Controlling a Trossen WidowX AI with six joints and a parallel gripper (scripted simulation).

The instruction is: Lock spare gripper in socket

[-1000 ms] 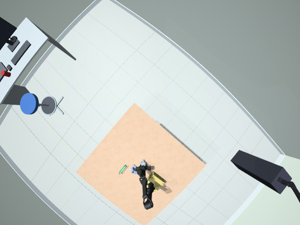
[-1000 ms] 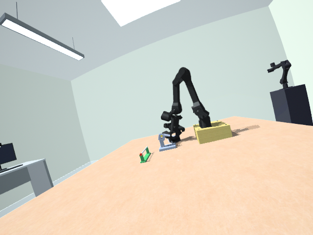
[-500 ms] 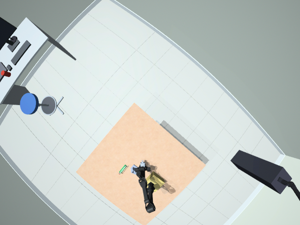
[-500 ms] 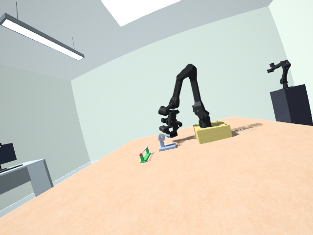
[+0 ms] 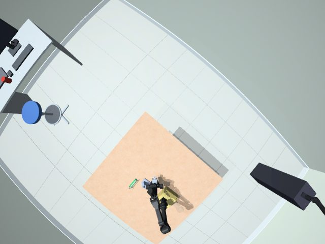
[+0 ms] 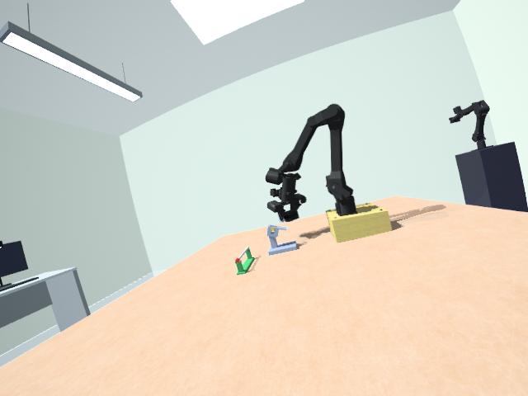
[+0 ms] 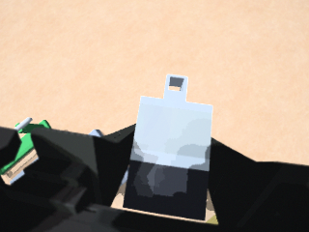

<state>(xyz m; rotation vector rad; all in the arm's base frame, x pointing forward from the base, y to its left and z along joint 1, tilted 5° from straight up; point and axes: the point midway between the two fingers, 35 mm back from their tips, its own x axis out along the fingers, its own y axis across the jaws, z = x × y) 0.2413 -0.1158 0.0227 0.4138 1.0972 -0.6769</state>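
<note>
Now: the mount 14 cm to the left of my gripper tip, 5 cm below it and 3 cm ahead of it. The rest, counted from my gripper tip: spare gripper (1 cm above); then green stand (26 cm to the left, 14 cm ahead, 7 cm below).
</note>
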